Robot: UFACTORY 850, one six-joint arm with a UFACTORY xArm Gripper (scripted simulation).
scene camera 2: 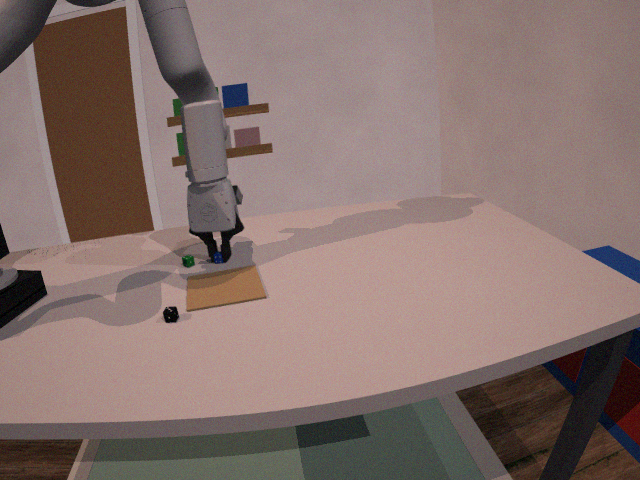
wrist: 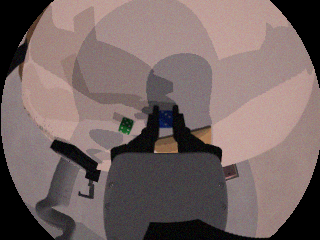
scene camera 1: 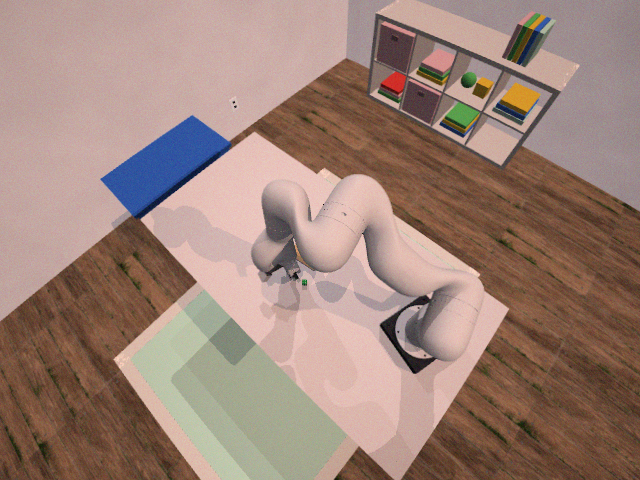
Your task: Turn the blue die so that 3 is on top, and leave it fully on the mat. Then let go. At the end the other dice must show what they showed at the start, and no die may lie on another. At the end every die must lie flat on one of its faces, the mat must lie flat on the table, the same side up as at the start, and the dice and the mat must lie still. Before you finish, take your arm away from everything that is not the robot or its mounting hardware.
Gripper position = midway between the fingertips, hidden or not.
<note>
I see my gripper (scene camera 2: pixel 221 259) and a tan mat (scene camera 2: pixel 238 285).
My gripper also shows in the wrist view (wrist: pixel 165 112).
</note>
